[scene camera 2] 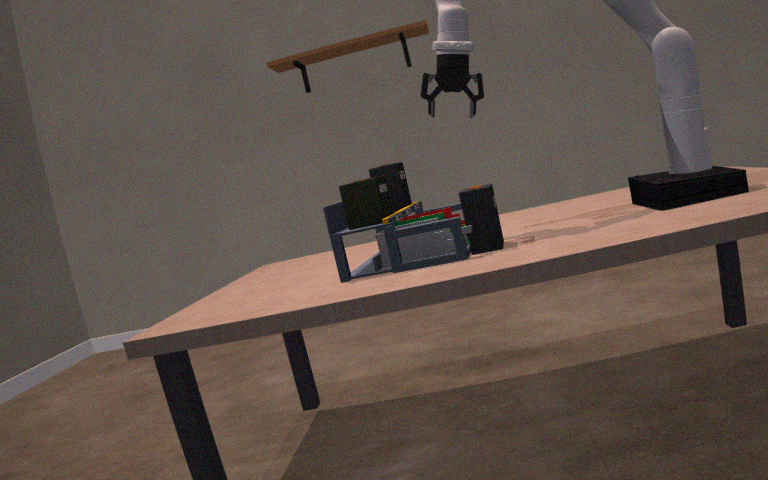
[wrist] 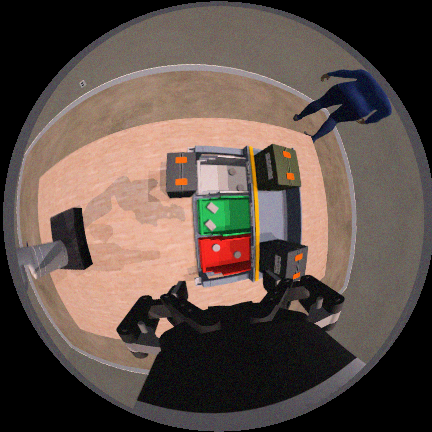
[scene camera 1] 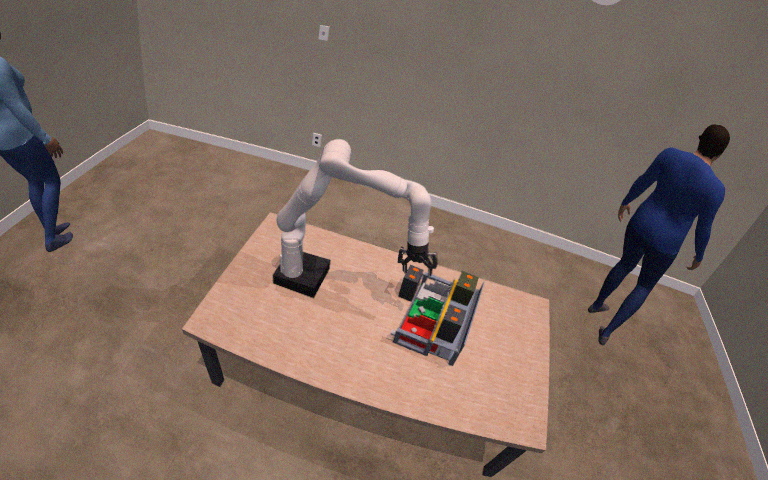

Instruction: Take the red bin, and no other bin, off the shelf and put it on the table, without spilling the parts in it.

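Pixels of known places: gripper, fingertip midpoint: (scene camera 2: 452, 117) (wrist: 224, 284) (scene camera 1: 417, 274); arm's base, link origin: (scene camera 2: 688, 170) (wrist: 61, 252) (scene camera 1: 292, 270).
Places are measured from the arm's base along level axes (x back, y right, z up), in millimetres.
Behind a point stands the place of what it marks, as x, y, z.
Observation:
The red bin (scene camera 1: 417, 330) {-596, 58, -49} (wrist: 209, 259) {-556, 103, -49} sits in the lower level of the grey shelf (scene camera 1: 455, 355) {-766, 181, 19} (scene camera 2: 339, 257) {-810, -196, -5} (wrist: 220, 149) {-621, -206, 27}, at one end of the row, next to the green bin (scene camera 1: 428, 309) {-617, -72, -44} (wrist: 232, 215) {-652, -19, -48}. It holds light round parts. In scene camera 2 a bit of its rim shows; the rest is hidden. The shelf stands on the wooden table (scene camera 1: 339, 350) {-323, 274, -57} (scene camera 2: 254, 294) {-1046, -116, -58} (wrist: 115, 150) {-293, -303, -58}. My gripper (scene camera 1: 417, 271) {-520, 29, 239} (scene camera 2: 452, 114) {-520, 29, 239} (wrist: 224, 284) {-520, 29, 239} is open and empty, fingers pointing down, high above the shelf area and apart from every bin.
A light grey bin (wrist: 212, 177) {-608, -145, -49} is beyond the green one. A yellow strip (wrist: 254, 215) {-673, -17, 52} edges the upper level, which holds an olive box (scene camera 1: 466, 289) {-737, -77, 136} (wrist: 277, 167) {-702, -119, 139} and a dark box (scene camera 1: 451, 328) {-709, 145, 130} (wrist: 280, 260) {-674, 80, 145}. Another dark box (scene camera 1: 410, 284) {-507, -99, 46} (scene camera 2: 481, 220) {-511, -190, 8} (wrist: 181, 172) {-508, -139, 73} stands beside the shelf.

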